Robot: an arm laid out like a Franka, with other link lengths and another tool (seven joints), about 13 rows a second.
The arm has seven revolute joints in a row. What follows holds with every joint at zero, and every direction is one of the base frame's. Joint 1 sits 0.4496 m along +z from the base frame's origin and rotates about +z. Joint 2 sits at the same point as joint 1 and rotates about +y. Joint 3 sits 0.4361 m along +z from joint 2 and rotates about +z. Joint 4 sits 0.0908 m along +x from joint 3 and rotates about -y. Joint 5 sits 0.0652 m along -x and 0.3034 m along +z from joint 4 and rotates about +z. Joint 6 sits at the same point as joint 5 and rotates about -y. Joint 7 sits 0.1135 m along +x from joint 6 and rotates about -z. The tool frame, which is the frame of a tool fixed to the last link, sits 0.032 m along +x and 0.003 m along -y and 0.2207 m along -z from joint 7; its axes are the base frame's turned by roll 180, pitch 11.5 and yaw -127 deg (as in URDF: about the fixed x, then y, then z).
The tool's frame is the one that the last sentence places.
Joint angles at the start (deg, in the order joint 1, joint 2, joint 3, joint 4, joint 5, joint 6, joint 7):
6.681, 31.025, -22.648, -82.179, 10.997, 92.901, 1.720
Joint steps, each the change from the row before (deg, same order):
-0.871, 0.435, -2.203, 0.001, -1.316, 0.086, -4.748
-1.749, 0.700, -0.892, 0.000, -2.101, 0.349, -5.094
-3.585, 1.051, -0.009, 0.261, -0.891, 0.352, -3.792
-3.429, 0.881, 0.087, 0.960, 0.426, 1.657, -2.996
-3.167, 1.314, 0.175, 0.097, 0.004, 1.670, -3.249
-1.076, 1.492, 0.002, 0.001, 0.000, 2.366, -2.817
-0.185, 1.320, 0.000, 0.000, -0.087, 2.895, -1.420
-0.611, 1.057, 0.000, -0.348, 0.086, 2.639, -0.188
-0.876, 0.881, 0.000, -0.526, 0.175, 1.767, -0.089
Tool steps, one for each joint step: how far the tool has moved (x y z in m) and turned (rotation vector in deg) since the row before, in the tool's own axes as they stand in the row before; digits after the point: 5 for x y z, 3 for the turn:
0.02309, -0.02435, -0.00455, 0.622, 1.288, -1.983
0.02465, -0.02404, 0.00065, 0.259, 1.892, -2.753
0.03300, -0.02871, 0.00501, -0.656, 0.561, -0.336
0.02382, -0.02946, -0.00317, 0.809, -1.541, -0.071
0.02653, -0.02576, 0.00823, -0.085, -0.389, -0.409
0.00620, -0.01697, 0.01086, 0.549, 0.077, -1.967
-0.00272, -0.01398, 0.00852, 1.476, 0.139, -1.635
0.00443, -0.01306, 0.00858, 1.315, -0.076, 0.143
0.00950, -0.00957, 0.00995, 0.460, -0.031, 0.731

